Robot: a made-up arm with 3 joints. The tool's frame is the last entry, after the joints. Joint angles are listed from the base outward. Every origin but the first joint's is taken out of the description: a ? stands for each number. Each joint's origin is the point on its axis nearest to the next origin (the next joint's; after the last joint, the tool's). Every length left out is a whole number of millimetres.
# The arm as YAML. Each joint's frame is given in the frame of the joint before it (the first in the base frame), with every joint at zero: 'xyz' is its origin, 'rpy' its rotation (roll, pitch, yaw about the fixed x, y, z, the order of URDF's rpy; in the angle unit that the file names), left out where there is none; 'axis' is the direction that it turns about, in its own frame. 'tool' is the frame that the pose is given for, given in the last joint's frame.
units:
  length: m
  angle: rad
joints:
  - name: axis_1
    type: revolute
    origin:
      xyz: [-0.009, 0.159, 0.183]
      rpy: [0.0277, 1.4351, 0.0]
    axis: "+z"
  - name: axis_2
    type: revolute
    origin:
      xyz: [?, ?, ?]
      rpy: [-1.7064, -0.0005, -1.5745]
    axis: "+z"
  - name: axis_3
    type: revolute
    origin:
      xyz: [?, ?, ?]
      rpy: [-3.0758, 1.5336, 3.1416]
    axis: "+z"
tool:
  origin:
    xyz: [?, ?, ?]
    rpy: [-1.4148, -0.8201, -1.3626]
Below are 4 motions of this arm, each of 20 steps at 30 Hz.
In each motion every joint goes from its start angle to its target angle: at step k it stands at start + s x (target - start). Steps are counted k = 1, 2, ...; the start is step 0. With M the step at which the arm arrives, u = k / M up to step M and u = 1 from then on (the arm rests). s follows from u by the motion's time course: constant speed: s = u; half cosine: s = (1 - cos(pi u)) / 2; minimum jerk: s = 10 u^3 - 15 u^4 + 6 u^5.
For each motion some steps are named. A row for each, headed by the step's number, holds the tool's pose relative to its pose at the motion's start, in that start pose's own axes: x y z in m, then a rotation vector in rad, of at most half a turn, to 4 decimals.
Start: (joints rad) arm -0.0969 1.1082 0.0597
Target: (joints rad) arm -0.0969 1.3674 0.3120
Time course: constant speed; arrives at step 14
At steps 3, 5, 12, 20:
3: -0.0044 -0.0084 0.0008 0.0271 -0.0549 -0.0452
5: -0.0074 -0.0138 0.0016 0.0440 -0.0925 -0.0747
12: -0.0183 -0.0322 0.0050 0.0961 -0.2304 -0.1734
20: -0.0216 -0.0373 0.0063 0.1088 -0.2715 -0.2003

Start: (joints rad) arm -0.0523 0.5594 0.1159
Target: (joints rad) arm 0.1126 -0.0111 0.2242
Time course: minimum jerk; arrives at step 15
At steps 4, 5, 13, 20:
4: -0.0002 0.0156 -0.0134 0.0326 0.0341 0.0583
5: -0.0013 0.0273 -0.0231 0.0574 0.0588 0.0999
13: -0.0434 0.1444 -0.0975 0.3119 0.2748 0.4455
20: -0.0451 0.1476 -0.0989 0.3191 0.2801 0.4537

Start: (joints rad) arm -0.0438 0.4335 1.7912
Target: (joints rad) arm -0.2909 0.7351 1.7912
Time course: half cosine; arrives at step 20
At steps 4, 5, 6, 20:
4: 0.0171 -0.0025 0.0018 -0.0084 -0.0147 0.0358
5: 0.0262 -0.0036 0.0028 -0.0128 -0.0227 0.0549
6: 0.0368 -0.0046 0.0040 -0.0178 -0.0324 0.0771
20: 0.1735 0.0033 0.0221 -0.0696 -0.1801 0.3667

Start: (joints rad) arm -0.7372 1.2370 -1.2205
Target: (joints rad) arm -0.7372 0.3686 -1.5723
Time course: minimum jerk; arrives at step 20
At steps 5, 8, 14, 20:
5: 0.0057 0.0101 0.0202 -0.0768 -0.0263 0.0507
8: 0.0122 0.0352 0.0612 -0.2386 -0.0863 0.1474
14: -0.0041 0.1151 0.1475 -0.6419 -0.2663 0.3350
20: -0.0188 0.1435 0.1684 -0.7692 -0.3339 0.3798

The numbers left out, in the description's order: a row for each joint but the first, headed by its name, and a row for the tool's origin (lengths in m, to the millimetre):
axis_2: 0.312 -0.063 0.0
axis_3: 0.239 -0.116 0.0
tool: -0.092 0.059 0.0

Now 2 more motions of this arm.
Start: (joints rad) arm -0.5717 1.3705 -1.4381
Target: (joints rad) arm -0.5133 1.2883 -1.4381
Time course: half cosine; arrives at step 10
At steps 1, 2, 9, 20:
1: 0.0001 0.0003 0.0001 -0.0023 -0.0004 0.0012
2: 0.0002 0.0010 0.0003 -0.0090 -0.0016 0.0046
9: 0.0022 0.0113 0.0021 -0.0909 -0.0159 0.0490
20: 0.0023 0.0116 0.0021 -0.0931 -0.0163 0.0502

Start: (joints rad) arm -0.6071 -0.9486 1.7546
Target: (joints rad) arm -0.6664 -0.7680 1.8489
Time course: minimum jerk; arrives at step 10
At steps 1, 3, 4, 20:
1: 0.0005 0.0000 0.0005 -0.0007 -0.0011 0.0010
3: 0.0093 -0.0001 0.0088 -0.0133 -0.0204 0.0200
4: 0.0181 0.0001 0.0171 -0.0255 -0.0395 0.0394
20: 0.0573 0.0050 0.0541 -0.0759 -0.1211 0.1315

